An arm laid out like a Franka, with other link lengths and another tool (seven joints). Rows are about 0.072 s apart.
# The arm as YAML. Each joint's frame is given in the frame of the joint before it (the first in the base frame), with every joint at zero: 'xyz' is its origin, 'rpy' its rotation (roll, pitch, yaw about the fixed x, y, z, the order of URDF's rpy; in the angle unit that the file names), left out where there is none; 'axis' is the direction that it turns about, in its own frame. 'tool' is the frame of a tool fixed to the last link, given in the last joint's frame.
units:
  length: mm
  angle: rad
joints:
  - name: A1
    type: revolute
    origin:
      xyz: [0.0, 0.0, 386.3]
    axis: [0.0, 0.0, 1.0]
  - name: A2
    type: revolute
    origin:
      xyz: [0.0, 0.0, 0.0]
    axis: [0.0, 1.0, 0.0]
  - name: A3
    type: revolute
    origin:
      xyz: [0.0, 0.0, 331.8]
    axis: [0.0, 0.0, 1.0]
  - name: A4
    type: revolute
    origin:
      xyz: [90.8, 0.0, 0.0]
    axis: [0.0, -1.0, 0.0]
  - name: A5
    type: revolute
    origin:
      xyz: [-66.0, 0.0, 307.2]
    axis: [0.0, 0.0, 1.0]
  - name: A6
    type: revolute
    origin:
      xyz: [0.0, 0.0, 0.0]
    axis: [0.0, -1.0, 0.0]
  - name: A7
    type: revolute
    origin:
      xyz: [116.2, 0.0, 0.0]
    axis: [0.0, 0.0, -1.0]
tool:
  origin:
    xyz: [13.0, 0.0, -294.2]
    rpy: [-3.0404, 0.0, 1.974]
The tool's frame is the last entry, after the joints.
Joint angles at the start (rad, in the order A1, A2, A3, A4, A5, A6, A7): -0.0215 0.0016 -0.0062 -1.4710 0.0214 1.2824 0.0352
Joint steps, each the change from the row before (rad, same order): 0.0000 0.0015 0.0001 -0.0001 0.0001 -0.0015 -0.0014; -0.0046 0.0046 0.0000 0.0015 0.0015 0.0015 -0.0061; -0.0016 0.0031 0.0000 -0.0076 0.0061 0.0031 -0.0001; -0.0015 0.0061 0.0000 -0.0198 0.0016 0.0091 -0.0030; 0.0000 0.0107 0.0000 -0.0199 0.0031 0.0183 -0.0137; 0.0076 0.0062 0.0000 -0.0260 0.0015 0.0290 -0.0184; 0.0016 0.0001 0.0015 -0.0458 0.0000 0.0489 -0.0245
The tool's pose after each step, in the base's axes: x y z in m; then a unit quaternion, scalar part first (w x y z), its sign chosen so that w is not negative. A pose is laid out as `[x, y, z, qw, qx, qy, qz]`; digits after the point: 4 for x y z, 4 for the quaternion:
[0.4615, -0.0063, 0.4997, 0.1150, -0.5670, -0.8111, 0.0858]
[0.4628, -0.0079, 0.4982, 0.1163, -0.5662, -0.8116, 0.0852]
[0.4625, -0.0067, 0.4942, 0.1211, -0.5660, -0.8111, 0.0846]
[0.4615, -0.0068, 0.4848, 0.1286, -0.5646, -0.8105, 0.0883]
[0.4636, -0.0058, 0.4737, 0.1346, -0.5584, -0.8137, 0.0898]
[0.4669, -0.0017, 0.4630, 0.1361, -0.5479, -0.8205, 0.0897]
[0.4705, -0.0001, 0.4490, 0.1348, -0.5373, -0.8279, 0.0881]

